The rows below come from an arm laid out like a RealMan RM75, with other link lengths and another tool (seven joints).
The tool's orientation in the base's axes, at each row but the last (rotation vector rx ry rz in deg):
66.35, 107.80, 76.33
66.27, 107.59, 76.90
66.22, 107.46, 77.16
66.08, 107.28, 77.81
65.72, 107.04, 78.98
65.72, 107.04, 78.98
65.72, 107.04, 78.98
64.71, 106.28, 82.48
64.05, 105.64, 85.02
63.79, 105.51, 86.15
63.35, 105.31, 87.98
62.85, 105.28, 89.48
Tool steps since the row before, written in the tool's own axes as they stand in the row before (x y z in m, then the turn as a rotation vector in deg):
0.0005, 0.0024, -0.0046, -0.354, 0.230, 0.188
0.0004, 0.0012, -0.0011, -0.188, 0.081, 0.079
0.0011, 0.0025, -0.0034, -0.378, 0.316, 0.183
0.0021, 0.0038, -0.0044, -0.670, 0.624, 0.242
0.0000, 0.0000, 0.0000, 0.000, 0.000, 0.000
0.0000, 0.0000, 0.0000, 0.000, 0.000, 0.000
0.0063, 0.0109, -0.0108, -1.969, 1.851, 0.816
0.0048, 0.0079, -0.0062, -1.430, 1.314, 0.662
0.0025, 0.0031, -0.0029, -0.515, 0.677, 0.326
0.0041, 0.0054, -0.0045, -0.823, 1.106, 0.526
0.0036, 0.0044, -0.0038, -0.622, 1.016, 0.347
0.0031, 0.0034, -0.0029, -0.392, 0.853, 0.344
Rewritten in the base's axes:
-0.0032, -0.0013, 0.0039, 0.397, -0.194, 0.134
-0.0007, 0.0000, 0.0015, 0.180, -0.118, 0.040
-0.0025, -0.0003, 0.0036, 0.432, -0.207, 0.216
-0.0034, 0.0002, 0.0052, 0.719, -0.398, 0.471
0.0000, 0.0000, 0.0000, 0.000, 0.000, 0.000
0.0000, 0.0000, 0.0000, 0.000, 0.000, 0.000
-0.0085, 0.0015, 0.0142, 2.205, -1.116, 1.365
-0.0052, 0.0016, 0.0097, 1.649, -0.778, 0.942
-0.0028, 0.0008, 0.0040, 0.721, -0.221, 0.511
-0.0043, 0.0013, 0.0068, 1.162, -0.350, 0.839
-0.0038, 0.0010, 0.0056, 0.886, -0.286, 0.820
-0.0031, 0.0010, 0.0043, 0.713, -0.103, 0.693

